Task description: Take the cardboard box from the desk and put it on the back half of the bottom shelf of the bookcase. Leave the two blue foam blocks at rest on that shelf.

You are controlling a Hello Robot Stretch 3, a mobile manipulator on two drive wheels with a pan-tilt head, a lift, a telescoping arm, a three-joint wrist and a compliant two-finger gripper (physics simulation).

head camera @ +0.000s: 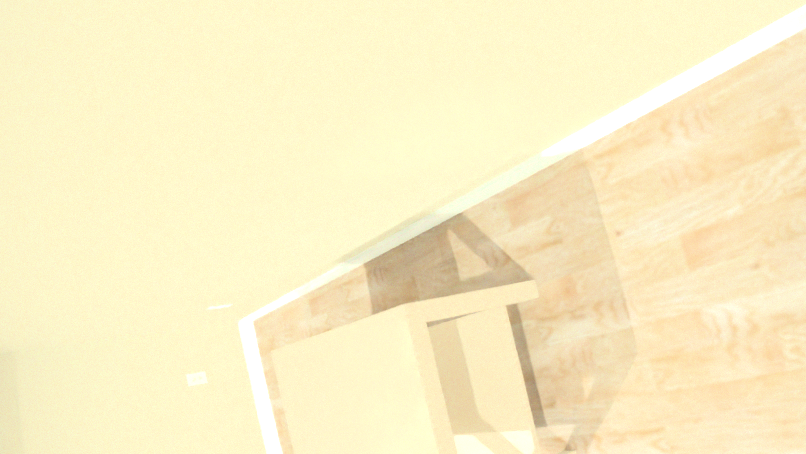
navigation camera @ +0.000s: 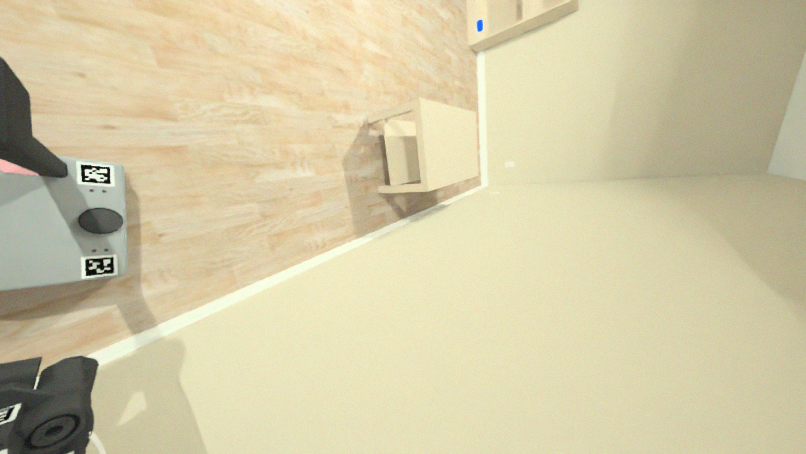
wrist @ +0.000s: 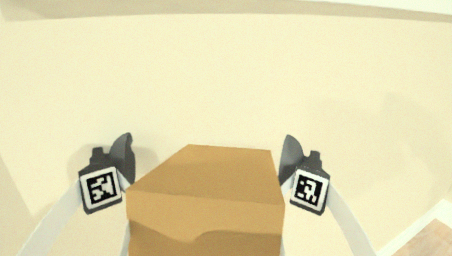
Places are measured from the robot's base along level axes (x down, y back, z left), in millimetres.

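Pixels of known places: gripper, fingertip midpoint: (wrist: 212, 153); robot's base, link origin: (navigation camera: 100, 218).
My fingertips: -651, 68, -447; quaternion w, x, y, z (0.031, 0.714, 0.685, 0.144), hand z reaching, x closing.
Ahead of a thing's pixels: the offset from my fingertips to its middle, as dx, dy, dz. "pt": to the spot under its first point.
The brown cardboard box @(+1, -6, +52) (wrist: 205, 200) is between the two fingers of my gripper (wrist: 212, 153) in the wrist view, and the gripper is shut on it. The box's lower part is cut off by the frame's bottom edge. The pale bookcase (navigation camera: 507, 32) shows in part at the top of the navigation view. One blue foam block (navigation camera: 479, 25) rests in it near its left corner; a second block does not show. The gripper's fingers and the box do not show in the head view or the navigation view.
A pale piece of furniture with an open front @(pt +201, -1660, +920) (head camera: 349, 389) (navigation camera: 451, 146) stands in the room's corner, between me and the bookcase. My grey base (navigation camera: 39, 225) and black wrist parts (navigation camera: 64, 394) are at the left of the navigation view. A long wall with white skirting (navigation camera: 270, 281) runs beside them.
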